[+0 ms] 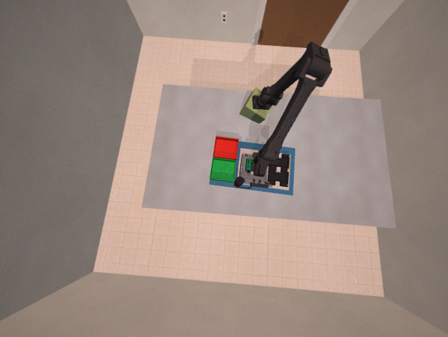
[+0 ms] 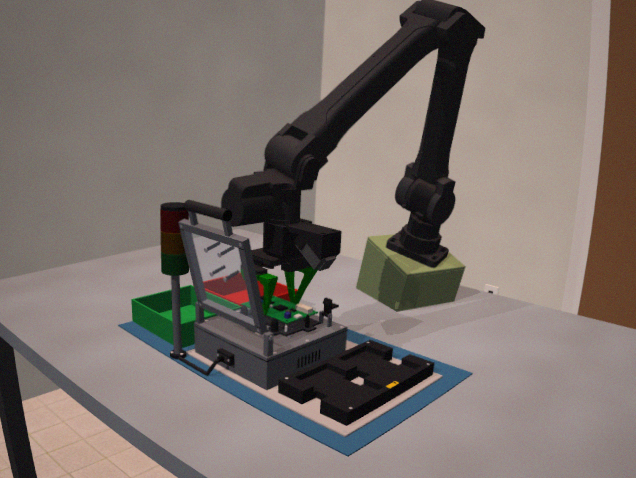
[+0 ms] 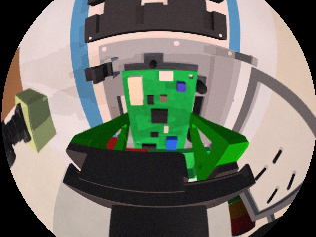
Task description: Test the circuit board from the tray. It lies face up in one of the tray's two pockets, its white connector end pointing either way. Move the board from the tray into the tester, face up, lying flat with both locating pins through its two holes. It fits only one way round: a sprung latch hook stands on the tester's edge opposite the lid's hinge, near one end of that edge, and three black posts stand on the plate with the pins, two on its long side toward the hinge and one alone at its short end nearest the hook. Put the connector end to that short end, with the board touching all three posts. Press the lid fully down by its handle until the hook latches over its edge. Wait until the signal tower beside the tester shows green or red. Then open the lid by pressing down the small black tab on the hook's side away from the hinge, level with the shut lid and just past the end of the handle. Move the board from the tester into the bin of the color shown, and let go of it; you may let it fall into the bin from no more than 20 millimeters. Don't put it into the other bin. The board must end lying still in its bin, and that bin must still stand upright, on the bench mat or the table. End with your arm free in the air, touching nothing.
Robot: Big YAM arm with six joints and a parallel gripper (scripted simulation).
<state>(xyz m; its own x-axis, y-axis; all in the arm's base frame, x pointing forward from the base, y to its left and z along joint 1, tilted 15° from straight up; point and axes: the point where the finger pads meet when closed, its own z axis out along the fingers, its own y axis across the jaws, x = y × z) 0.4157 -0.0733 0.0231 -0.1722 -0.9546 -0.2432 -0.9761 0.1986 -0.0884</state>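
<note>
Now: the tester plate 1 cm ahead of my hand and 2 cm below it. From my hand the other things lie so: clear lid 12 cm ahead, 2 cm to the right, 9 cm above; then latch hook 5 cm behind, 7 cm to the left; then green bin 1 cm ahead, 21 cm to the right, 8 cm below.
</note>
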